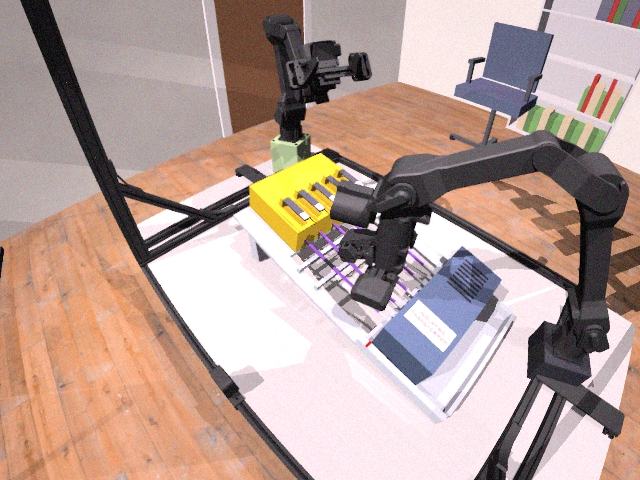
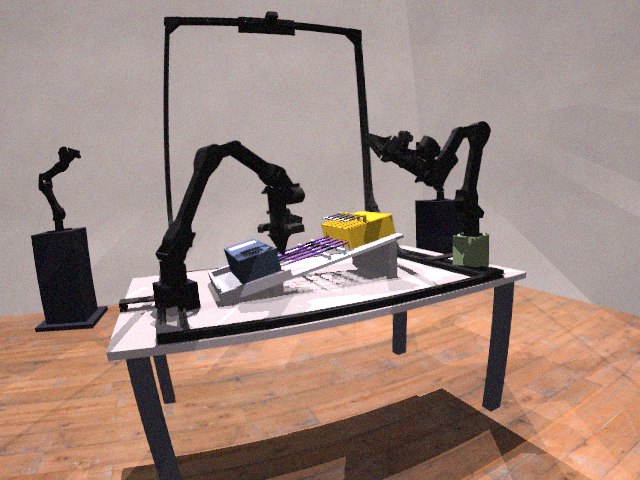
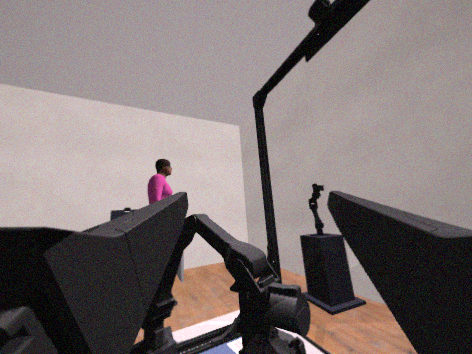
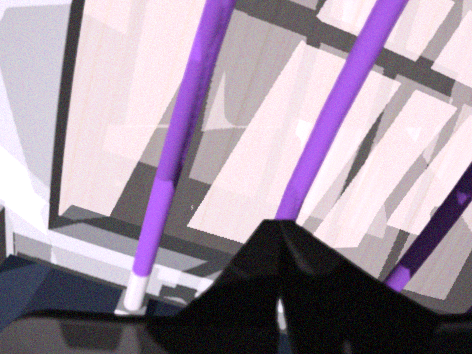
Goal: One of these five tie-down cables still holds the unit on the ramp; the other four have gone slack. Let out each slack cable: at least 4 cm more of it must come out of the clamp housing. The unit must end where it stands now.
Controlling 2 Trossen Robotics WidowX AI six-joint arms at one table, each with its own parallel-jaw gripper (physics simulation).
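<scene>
The blue unit [image 1: 439,294] [image 2: 253,263] sits at the low end of the white ramp [image 1: 330,310] [image 2: 382,243], its near corner close to a red mark [image 1: 368,343]. The yellow clamp housing [image 1: 289,183] [image 2: 379,227], with grey levers on top, stands at the high end. Purple cables [image 1: 330,266] [image 4: 330,115] run between them; which are slack I cannot tell. My right gripper [image 2: 280,250] [image 4: 275,233] is shut and empty, pointing down among the cables near the unit; its tips cover part of one cable, contact unclear. My left gripper [image 2: 373,142] [image 3: 257,198] is open and empty, raised away from the ramp.
White crossbars lie under the cables. A pale green block [image 1: 289,153] [image 2: 470,250] stands at my left arm's base. A black frame [image 2: 166,118] rises over the table, and dark rails run along the table's edges. My right arm reaches over the unit's end of the ramp.
</scene>
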